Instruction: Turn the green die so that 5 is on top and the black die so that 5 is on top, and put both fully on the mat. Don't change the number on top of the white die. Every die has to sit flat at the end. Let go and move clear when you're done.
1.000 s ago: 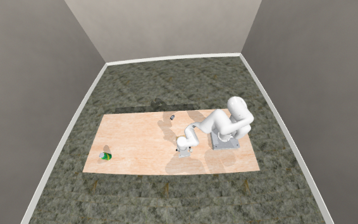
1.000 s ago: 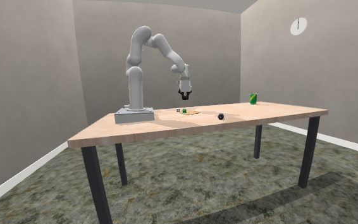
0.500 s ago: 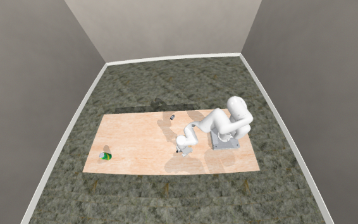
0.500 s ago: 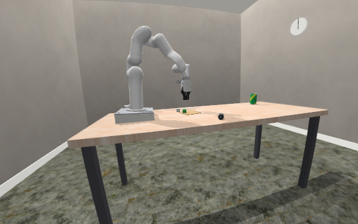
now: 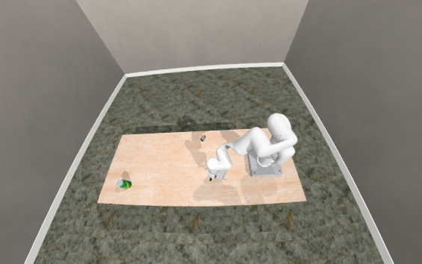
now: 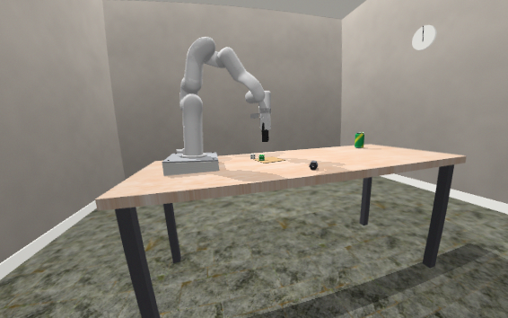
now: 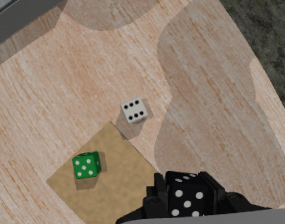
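My hand is 90 mm to the left of the tan mat and 120 mm above it. Also, from my hand: white die: 90 mm behind, 10 mm to the right, 110 mm below; then green die: 40 mm behind, 100 mm to the right, 100 mm below; then black die: 10 mm below.
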